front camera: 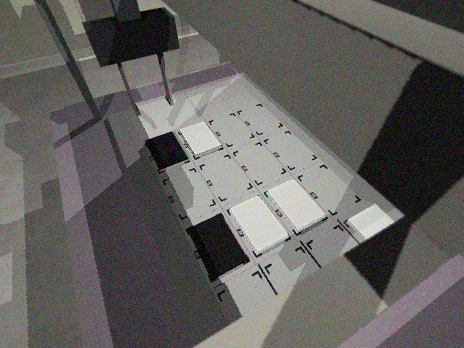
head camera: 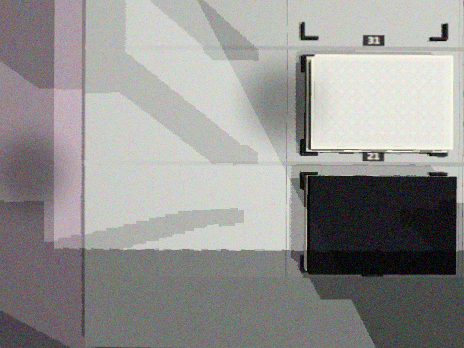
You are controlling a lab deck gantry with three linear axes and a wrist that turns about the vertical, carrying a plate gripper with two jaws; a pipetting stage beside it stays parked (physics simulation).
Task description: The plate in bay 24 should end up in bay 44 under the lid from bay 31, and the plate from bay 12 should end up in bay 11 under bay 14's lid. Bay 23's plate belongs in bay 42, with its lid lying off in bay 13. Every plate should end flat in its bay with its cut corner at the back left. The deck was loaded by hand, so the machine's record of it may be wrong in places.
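Frame: origin at the robot's base, x right, y up, z back, level; centimetres.
Seen in the pictures: gripper, fingertip midpoint: (front camera: 153,106); robot's base at its link origin: (front camera: 146,144) (head camera: 303,267).
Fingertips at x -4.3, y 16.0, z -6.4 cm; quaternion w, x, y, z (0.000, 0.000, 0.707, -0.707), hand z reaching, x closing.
Note:
Offsets run from my fingertips to a thing's middle.
My gripper (front camera: 154,107) hangs high over the deck's far left end, beyond bay 11. Its jaws are apart with nothing between them; it does not show in the head view. A black-topped piece @(dx +0.0, dy -14.7, dz +0.0 cm) (front camera: 167,150) (head camera: 381,225) lies flat on bay 11, and a cream-white plate piece @(dx -10.7, dy -15.3, dz +0.0 cm) (front camera: 200,138) (head camera: 381,102) on bay 21. By position, a black piece @(dx +0.0, dy -15.6, dz -32.8 cm) (front camera: 217,245) lies on bay 13, a white plate @(dx -10.7, dy -15.3, dz -32.8 cm) (front camera: 258,223) on bay 23, and another white piece @(dx -32.1, dy -13.8, dz -49.2 cm) (front camera: 370,221), partly cut off, at bay 44. No plate shows on bays 12 or 42. Cut corners cannot be made out.
Another white plate @(dx -21.4, dy -15.3, dz -32.8 cm) (front camera: 296,204) lies at bay 33, beside the one on bay 23. A large grey beam crosses the upper right of the front view. Pale panels hide the deck's near end. The head view shows a pink rail (head camera: 69,165) along the deck's left side.

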